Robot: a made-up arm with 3 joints.
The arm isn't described. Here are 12 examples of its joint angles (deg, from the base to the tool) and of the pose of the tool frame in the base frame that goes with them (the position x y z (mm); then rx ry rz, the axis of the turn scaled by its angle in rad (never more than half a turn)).
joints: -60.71 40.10 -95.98
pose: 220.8 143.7 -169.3 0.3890 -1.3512 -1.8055
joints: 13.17 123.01 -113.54
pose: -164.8 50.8 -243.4 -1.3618 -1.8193 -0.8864
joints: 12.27 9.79 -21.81
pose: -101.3 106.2 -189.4 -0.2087 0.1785 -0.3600
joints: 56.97 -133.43 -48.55
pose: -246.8 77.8 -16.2 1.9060 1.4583 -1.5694
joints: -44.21 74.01 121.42
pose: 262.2 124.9 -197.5 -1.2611 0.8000 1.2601
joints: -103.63 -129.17 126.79
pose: 173.0 23.2 106.8 0.1238 1.5619 -1.3333
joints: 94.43 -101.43 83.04
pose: -195.1 79.0 52.7 1.5639 -0.0013 -0.3125
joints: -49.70 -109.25 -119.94
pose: 81.2 64.5 -125.6 1.3695 1.2231 -0.6679
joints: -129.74 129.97 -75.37
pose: 285.5 66.9 184.7 0.1818 1.3879 1.9573
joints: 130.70 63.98 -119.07
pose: -201.0 133.3 351.7 -1.8042 0.4656 -0.1412
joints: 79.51 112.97 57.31
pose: -299.8 76.9 -14.2 -1.1509 1.8069 1.9656
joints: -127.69 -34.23 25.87
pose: 199.1 112.1 214.0 -0.1698 -2.2393 0.9105
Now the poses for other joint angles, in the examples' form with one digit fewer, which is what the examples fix.
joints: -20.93 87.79 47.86
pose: 122 97 -217 -1.507 0.350 0.384
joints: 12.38 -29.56 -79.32
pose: -138 135 -155 0.284 0.535 -1.402
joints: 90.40 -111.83 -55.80
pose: -239 83 138 0.990 1.875 -2.114
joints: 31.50 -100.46 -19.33
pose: -170 91 -133 1.642 0.693 -0.725
